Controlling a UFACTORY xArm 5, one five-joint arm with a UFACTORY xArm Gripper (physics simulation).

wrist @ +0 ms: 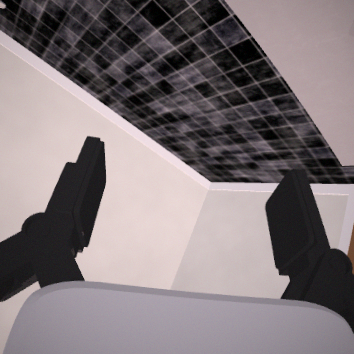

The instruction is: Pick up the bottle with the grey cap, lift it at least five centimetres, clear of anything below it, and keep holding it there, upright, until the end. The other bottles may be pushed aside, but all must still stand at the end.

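Places are measured from the arm's base along level axes (x ahead, y left, z up), in centimetres.
Pixels of known places: gripper, fingertip midpoint: (193, 173).
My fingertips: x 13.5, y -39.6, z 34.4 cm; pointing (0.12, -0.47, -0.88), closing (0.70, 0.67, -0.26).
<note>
Behind a point stands the place of what it marks.
My gripper (193, 173) @[x 13.5, y -39.6, z 34.4 cm] is open in the wrist view, with its two black fingers wide apart and nothing between them. Walls and floor show behind the fingers. The bottle with the grey cap does not show in this view, and neither do the other bottles, so where the gripper is relative to them cannot be told.
A pale flat surface (310, 60) @[x 38.7, y -46.5, z -1.8 cm], which looks like the table top, crosses the upper right. Beyond its edge lies the dark tiled floor (175, 85). Pale walls (45, 120) meet in a corner behind the fingers. A strip of a brown thing (352, 250) shows at the right edge.
</note>
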